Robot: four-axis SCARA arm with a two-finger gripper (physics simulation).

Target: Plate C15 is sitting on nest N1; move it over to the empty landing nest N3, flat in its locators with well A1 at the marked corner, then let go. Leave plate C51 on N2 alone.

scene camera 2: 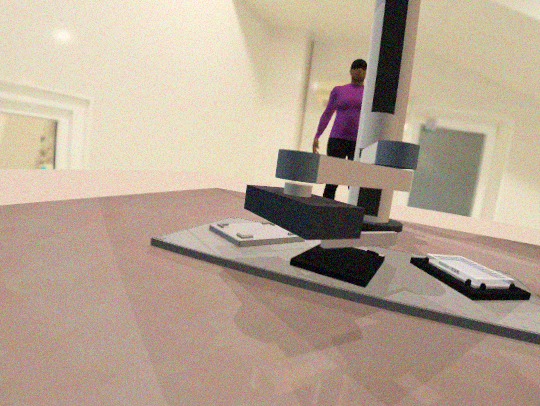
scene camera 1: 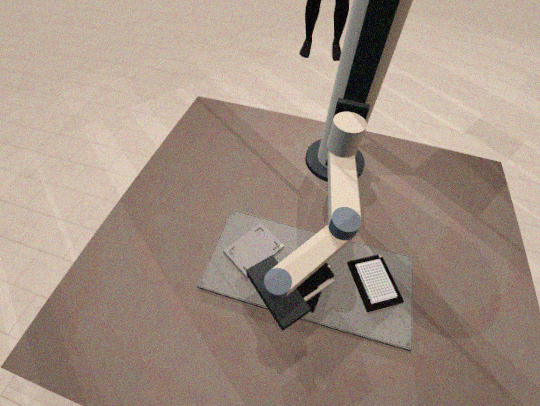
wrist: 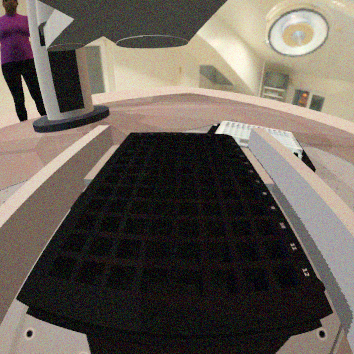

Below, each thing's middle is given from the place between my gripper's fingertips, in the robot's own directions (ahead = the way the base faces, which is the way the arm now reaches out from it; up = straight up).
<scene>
The black well plate (wrist: 176, 236) is 3 cm to the right of my hand, 3 cm ahead of it and 1 cm below it. Round my hand: white well plate labelled C15 (scene camera 2: 459, 267): 18 cm to the left, 4 cm below, 2 cm behind.
</scene>
